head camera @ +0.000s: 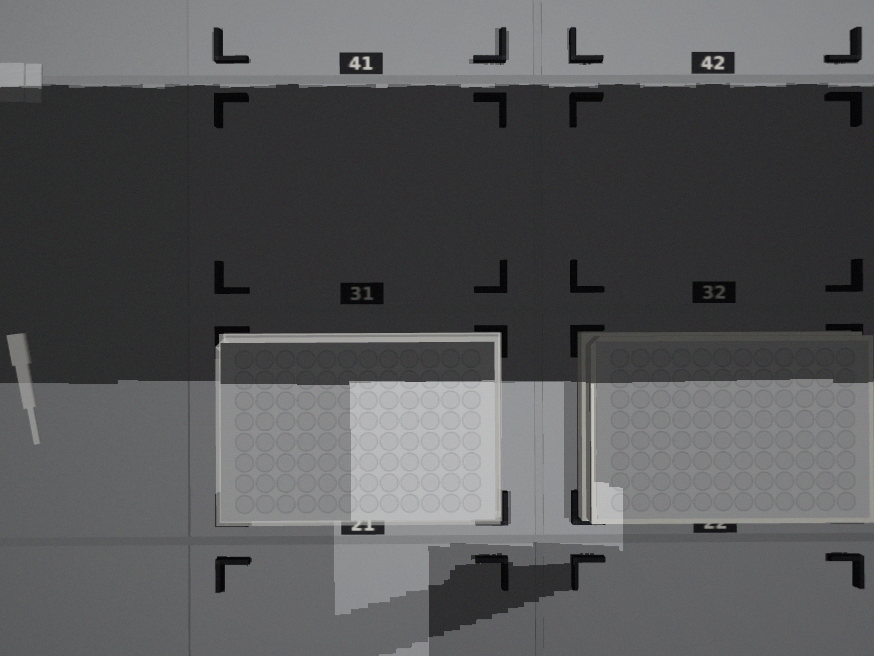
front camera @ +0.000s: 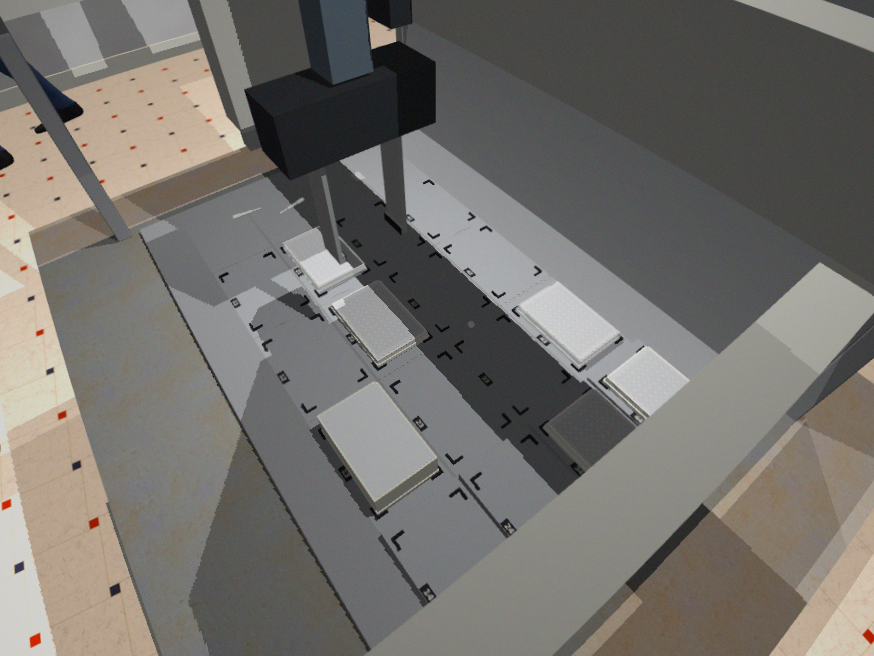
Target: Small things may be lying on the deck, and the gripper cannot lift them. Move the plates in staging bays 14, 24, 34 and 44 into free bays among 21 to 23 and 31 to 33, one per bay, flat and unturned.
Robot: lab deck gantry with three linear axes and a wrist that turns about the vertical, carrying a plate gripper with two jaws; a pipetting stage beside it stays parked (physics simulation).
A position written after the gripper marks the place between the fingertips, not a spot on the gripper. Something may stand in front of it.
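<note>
Bay 23 (front camera: 463,418). Bay 33 (front camera: 524,374). Bay 32 (front camera: 447,297). Gripper (front camera: 366,239).
</note>
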